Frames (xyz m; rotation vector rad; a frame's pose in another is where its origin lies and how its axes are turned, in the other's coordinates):
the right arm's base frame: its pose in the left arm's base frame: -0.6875 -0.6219 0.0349 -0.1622 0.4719 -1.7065
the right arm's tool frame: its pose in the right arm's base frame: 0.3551 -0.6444 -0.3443 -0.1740 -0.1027 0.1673
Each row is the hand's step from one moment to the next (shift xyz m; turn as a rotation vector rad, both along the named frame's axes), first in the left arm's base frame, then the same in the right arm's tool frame.
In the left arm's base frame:
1: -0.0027 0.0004 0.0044 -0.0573 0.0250 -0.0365
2: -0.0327 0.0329 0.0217 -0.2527 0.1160 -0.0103
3: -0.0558 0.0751 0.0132 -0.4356 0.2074 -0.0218
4: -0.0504 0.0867 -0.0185 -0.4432 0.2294 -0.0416
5: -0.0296 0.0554 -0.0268 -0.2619 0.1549 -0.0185
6: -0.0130 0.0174 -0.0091 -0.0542 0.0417 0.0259
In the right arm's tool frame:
1: -0.0010 -0.0046 0.0022 -0.0195 -0.0276 -0.0640
2: -0.0356 -0.0367 -0.0031 -0.1130 -0.2004 -0.1564
3: -0.0761 -0.0487 -0.0275 -0.2016 -0.3429 -0.2740
4: -0.0831 -0.0267 -0.0527 -0.2205 -0.3373 -0.2973
5: -0.0510 -0.0070 -0.0449 -0.1503 -0.2011 -0.1729
6: -0.0159 -0.0050 -0.0166 -0.0449 -0.0565 -0.0120

